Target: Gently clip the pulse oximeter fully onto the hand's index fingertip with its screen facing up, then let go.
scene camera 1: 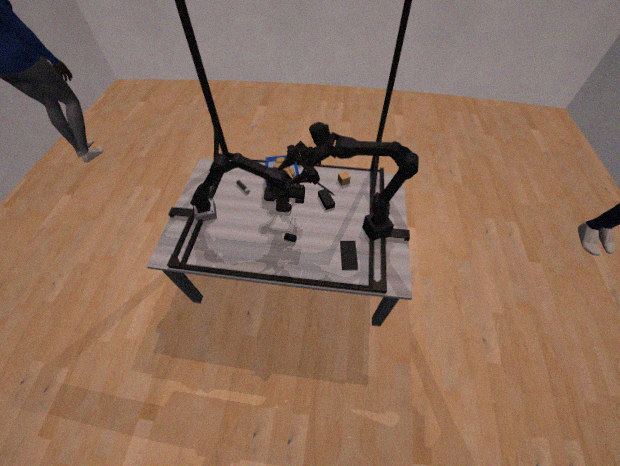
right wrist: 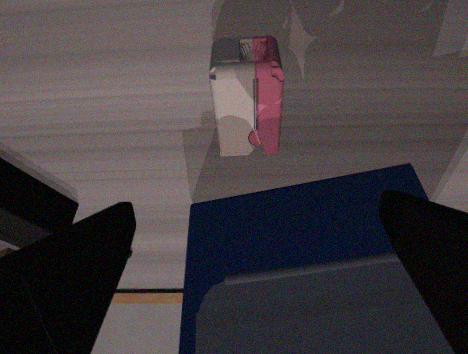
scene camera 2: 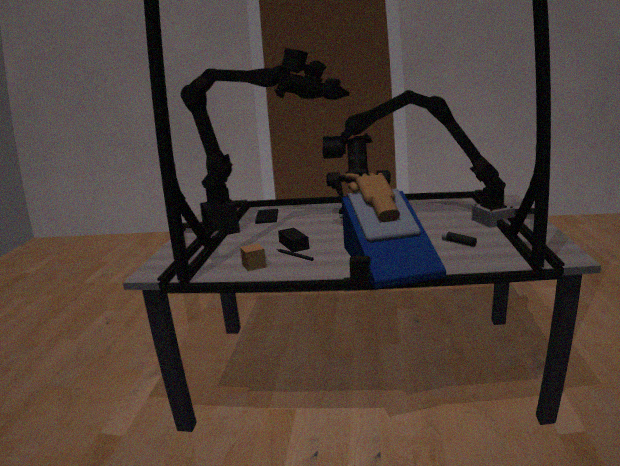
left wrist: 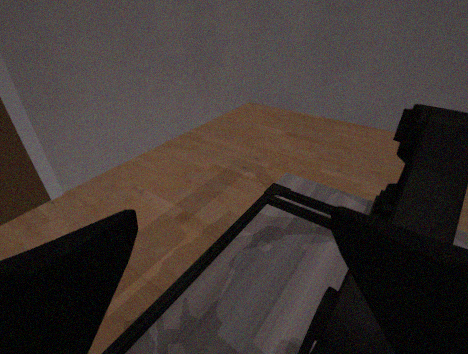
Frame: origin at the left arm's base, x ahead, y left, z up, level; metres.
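Seen in the pictures: left gripper, between the fingertips: (scene camera 1: pixel 283 176) (scene camera 2: pixel 340 93) (left wrist: pixel 235 218); right gripper, between the fingertips: (right wrist: pixel 257 208); left arm's base, origin of its link: (scene camera 1: pixel 379 220) (scene camera 2: pixel 217 203); right arm's base, origin of its link: (scene camera 1: pixel 203 207) (scene camera 2: pixel 493 206).
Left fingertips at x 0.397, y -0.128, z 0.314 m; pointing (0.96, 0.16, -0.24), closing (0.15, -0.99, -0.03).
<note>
Pixels of each thing's top centre, then the offset from my left fingertips to it.
- pulse oximeter, centre of its top: (right wrist: pixel 249 121) 0.169 m right, 0.047 m back, 0.377 m down
- wooden cube, centre of its top: (scene camera 2: pixel 252 247) (scene camera 1: pixel 344 175) 0.238 m right, 0.396 m back, 0.358 m down
- black box, centre of its top: (scene camera 2: pixel 292 233) (scene camera 1: pixel 326 196) 0.143 m right, 0.249 m back, 0.373 m down
- dark pen, centre of its top: (scene camera 2: pixel 293 252) 0.223 m right, 0.280 m back, 0.399 m down
- dark cylinder, centre of its top: (scene camera 2: pixel 459 233) (scene camera 1: pixel 242 185) 0.400 m right, 0.137 m ahead, 0.381 m down
- small black block, centre of its top: (scene camera 1: pixel 290 236) 0.016 m left, 0.007 m ahead, 0.376 m down
- flat black slab, centre of its top: (scene camera 2: pixel 266 214) (scene camera 1: pixel 348 254) 0.197 m left, 0.216 m back, 0.401 m down
The pulse oximeter (right wrist: pixel 247 102), with a white half and a pink half, shows in the right wrist view beyond my right gripper's fingertips, off the hand and apart from both fingers. Whether it touches the table is unclear, and its screen is not visible. My right gripper (right wrist: pixel 257 208) is open and empty, low beside the hand's finger end. The tan hand (scene camera 1: pixel 289 170) (scene camera 2: pixel 376 192) rests on a grey pad (scene camera 2: pixel 370 231) (right wrist: pixel 320 310) on the blue sloped block (scene camera 2: pixel 408 263) (right wrist: pixel 300 225). My left gripper (scene camera 2: pixel 345 92) (left wrist: pixel 235 218) is open and empty, high above the table.
A wooden cube (scene camera 1: pixel 343 178) (scene camera 2: pixel 253 257), black box (scene camera 1: pixel 326 199) (scene camera 2: pixel 293 239) and dark pen (scene camera 2: pixel 295 254) lie on one side of the block; a dark cylinder (scene camera 1: pixel 243 186) (scene camera 2: pixel 461 239) lies on the other. A small black block (scene camera 1: pixel 290 237) and flat black slab (scene camera 1: pixel 348 255) (scene camera 2: pixel 267 215) lie farther off.
</note>
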